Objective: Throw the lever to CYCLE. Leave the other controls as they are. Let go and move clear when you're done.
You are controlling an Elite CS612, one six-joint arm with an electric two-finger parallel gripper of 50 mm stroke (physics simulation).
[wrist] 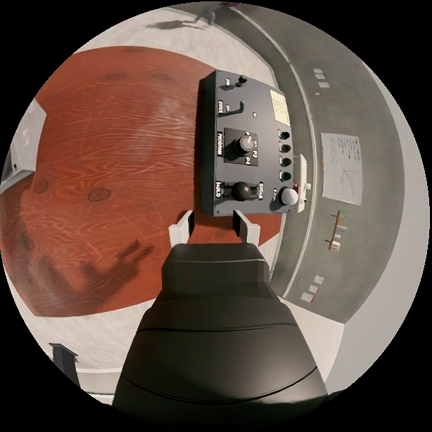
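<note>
The lever's black ball knob (pixel 241 191) shows over the slot, between the HOLD label (pixel 218 190) and the CYCLE label (pixel 261 191) on the grey control panel (pixel 267 175). The ball hides the lever's shaft, so its exact tilt cannot be told. My gripper (pixel 213 218) is open with nothing between its fingers. In this view its fingertips lie at the panel's near edge, below and left of the ball and apart from it.
The panel also carries a rotary PROGRAM knob (pixel 244 144), a small black knob (pixel 242 79), a bent switch lever (pixel 242 107), several round indicators (pixel 286 148), a white STATUS dome (pixel 289 196) and a yellow note (pixel 279 107). A grey block (pixel 27 137) stands at the left.
</note>
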